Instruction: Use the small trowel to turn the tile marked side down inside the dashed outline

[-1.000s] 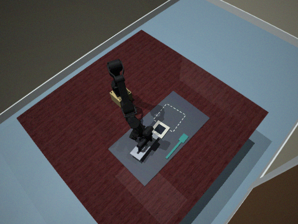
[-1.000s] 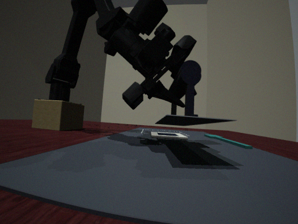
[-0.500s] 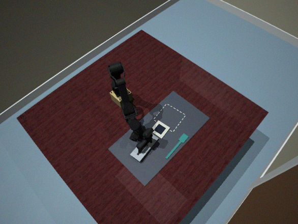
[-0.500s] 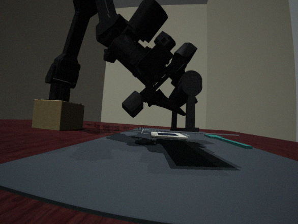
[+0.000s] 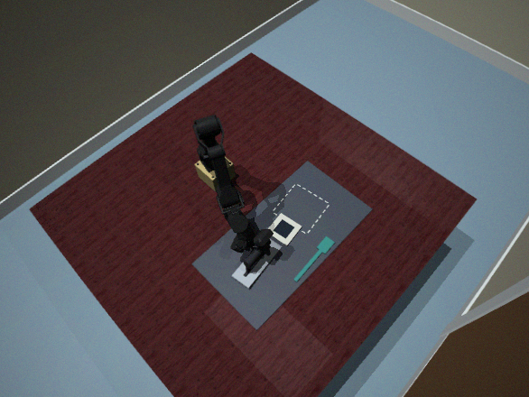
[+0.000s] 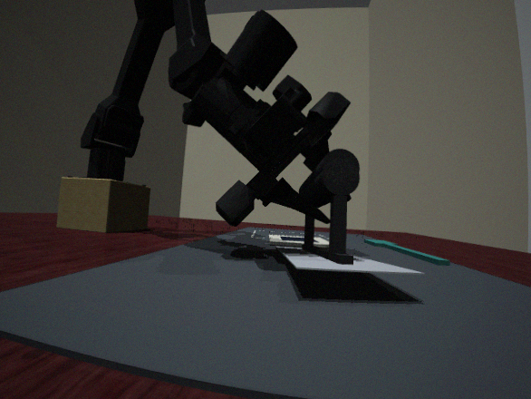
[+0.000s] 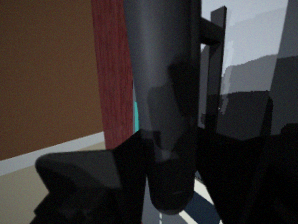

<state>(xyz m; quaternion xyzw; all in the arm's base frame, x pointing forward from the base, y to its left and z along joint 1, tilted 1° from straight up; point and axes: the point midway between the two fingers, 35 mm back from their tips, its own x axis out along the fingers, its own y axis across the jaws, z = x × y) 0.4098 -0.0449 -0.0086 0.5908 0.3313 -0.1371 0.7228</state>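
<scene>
Now: the grey mat 11 cm to the left of my gripper tip, 7 cm below it and 4 cm behind it. The rest, counted from my gripper tip: tile (12 cm to the left, 7 cm behind, 5 cm below); trowel (2 cm behind, 1 cm to the right, 1 cm below); teal flat tool (16 cm to the left, 9 cm ahead, 5 cm below).
</scene>
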